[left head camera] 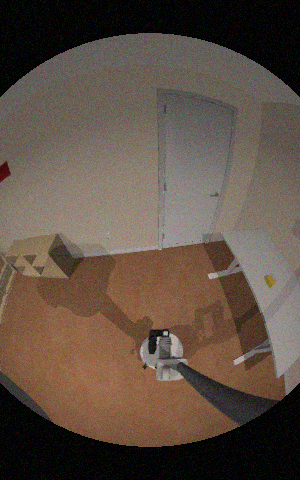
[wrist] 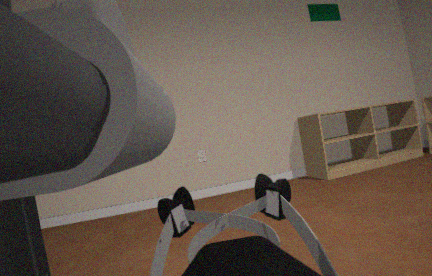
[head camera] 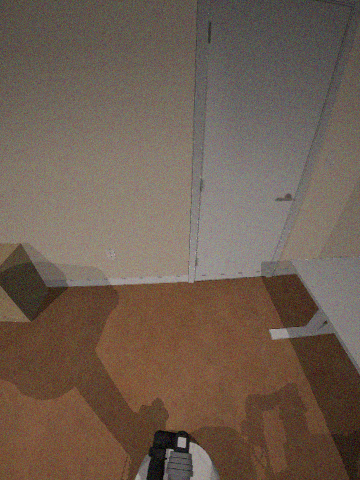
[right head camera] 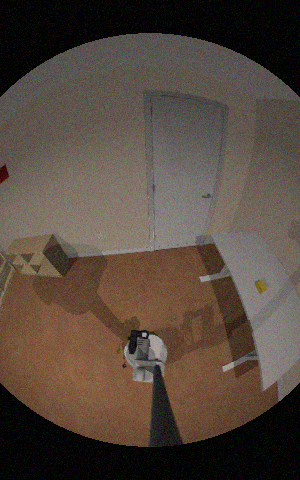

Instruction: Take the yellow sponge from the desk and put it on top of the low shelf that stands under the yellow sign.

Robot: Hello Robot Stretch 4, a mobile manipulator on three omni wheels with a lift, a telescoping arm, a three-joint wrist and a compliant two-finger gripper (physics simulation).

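Frame: origin at the robot's base, x ahead, y left, z up, level; millimetres.
Seen in the pictures: gripper, between the fingertips: [left head camera: 150, 369] [wrist: 223, 195] [right head camera: 129, 369].
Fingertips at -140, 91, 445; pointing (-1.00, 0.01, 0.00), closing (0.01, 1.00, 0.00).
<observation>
Pixels of each thing's middle, then the offset from my fingertips to it, as dx, dy, dz. "pt": a spot on its surface instead. Level surfaces: height alone.
- yellow sponge, middle of its body: [right head camera: 260, 286] [left head camera: 269, 280] +554, -1022, +271
- white desk, height of its surface: dz +248
- door, a spot on its surface: [head camera: 250, 150] pt +1654, -416, +794
The yellow sponge [left head camera: 270, 281] [right head camera: 261, 286] lies on the white desk [left head camera: 287, 320] [right head camera: 275, 345] [head camera: 345, 285] at the right in both side head views. In the wrist view my gripper [wrist: 223, 195] is open, with its two fingertips apart and no object between them. It is away from the sponge, which does not show in the wrist view. The yellow sign does not show in any view, so I cannot tell which low shelf stands under it.
A low wooden shelf [head camera: 22, 285] [left head camera: 37, 243] [right head camera: 35, 245] stands left of the door [head camera: 250, 150] [left head camera: 197, 170] [right head camera: 187, 170]. A red sign [left head camera: 4, 171] [right head camera: 3, 173] hangs at far left. The wrist view shows a low shelf [wrist: 314, 147] beneath a green sign [wrist: 324, 12].
</observation>
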